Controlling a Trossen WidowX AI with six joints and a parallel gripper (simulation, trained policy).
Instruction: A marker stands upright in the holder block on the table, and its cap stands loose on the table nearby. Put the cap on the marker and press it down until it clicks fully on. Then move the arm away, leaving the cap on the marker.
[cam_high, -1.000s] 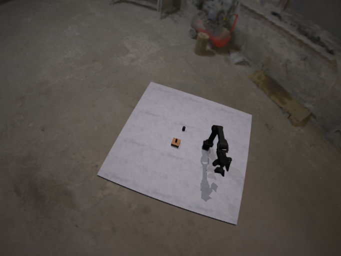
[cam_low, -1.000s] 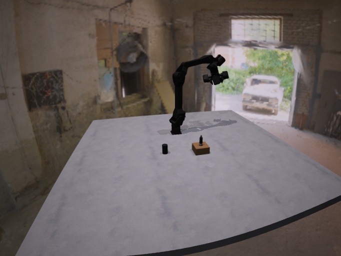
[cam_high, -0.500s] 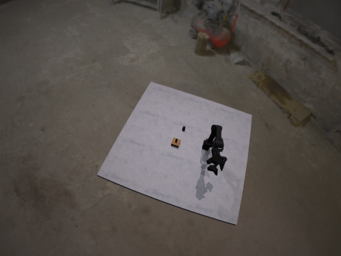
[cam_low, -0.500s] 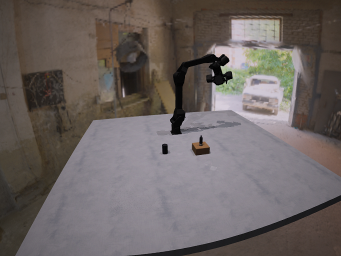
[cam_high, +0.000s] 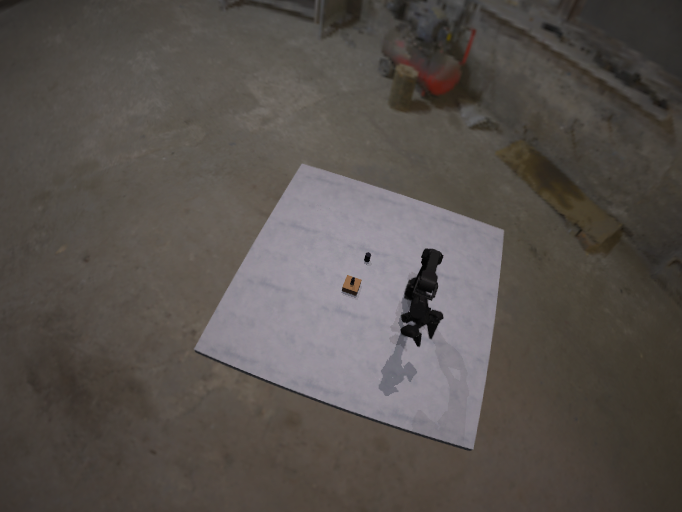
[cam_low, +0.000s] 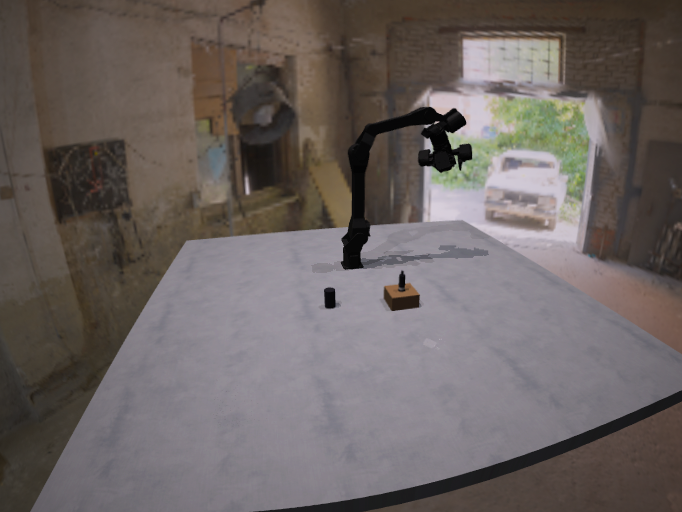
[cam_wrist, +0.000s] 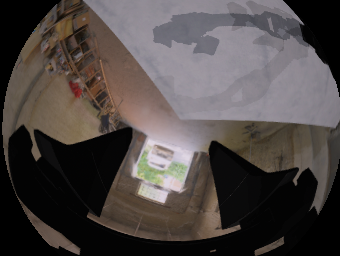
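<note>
My gripper tip is 49 cm to the left of the black cap, 34 cm short of it and 27 cm above it. Also, from my gripper tip: brown holder block 36 cm ahead, 31 cm to the right, 28 cm below.
</note>
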